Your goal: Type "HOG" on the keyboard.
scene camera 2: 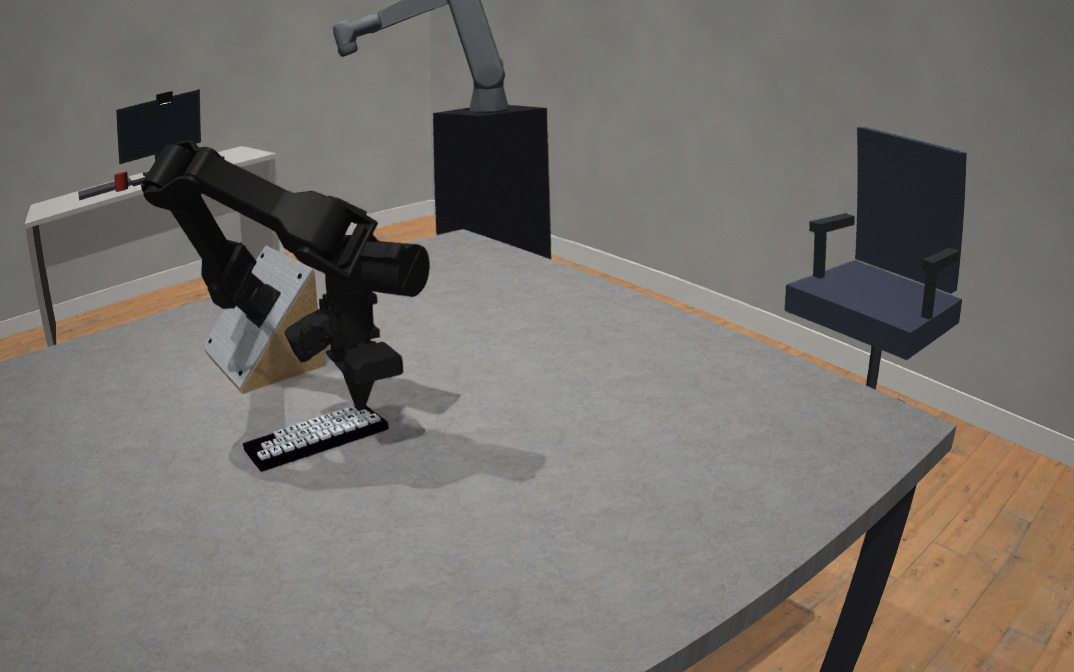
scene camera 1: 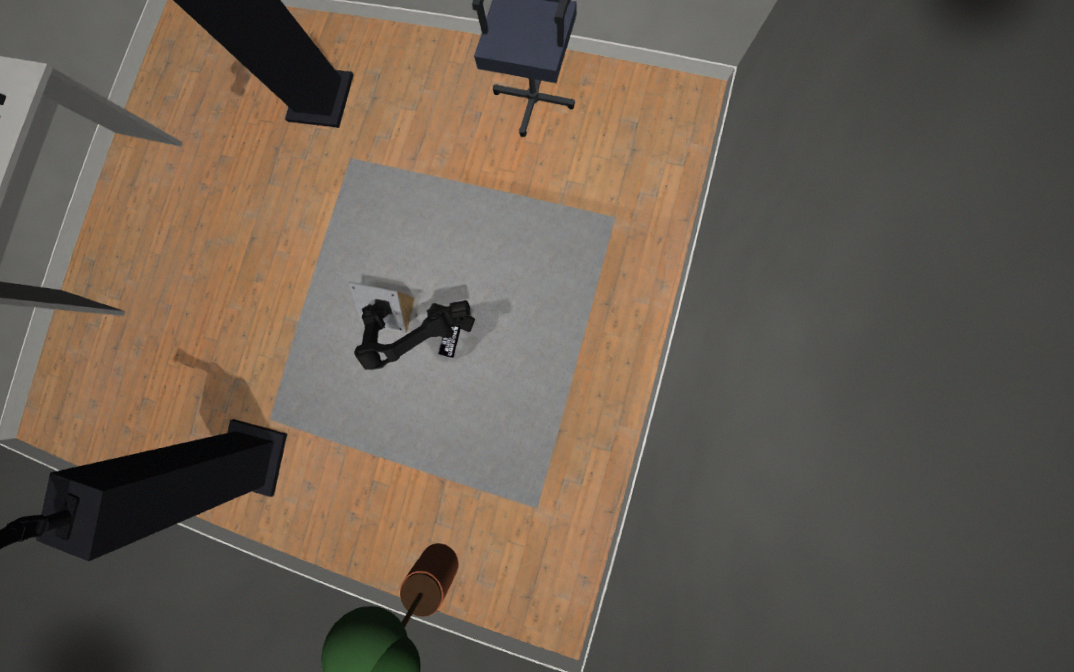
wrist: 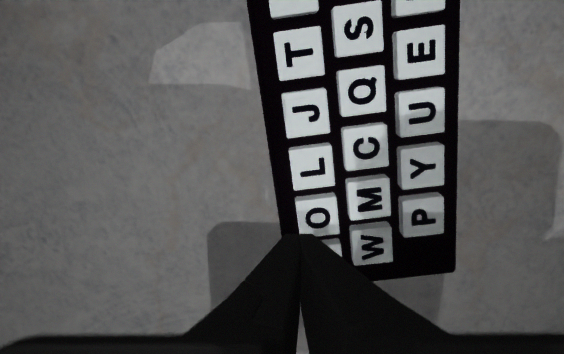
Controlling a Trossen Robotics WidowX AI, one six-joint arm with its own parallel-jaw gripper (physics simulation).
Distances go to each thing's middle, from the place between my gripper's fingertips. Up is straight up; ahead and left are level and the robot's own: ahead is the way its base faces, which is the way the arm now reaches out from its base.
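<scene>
There is the black keyboard [scene camera 2: 331,430], which sits 3 cm behind my hand and 3 cm below it, and it is also 6 cm to the right of my hand.
</scene>
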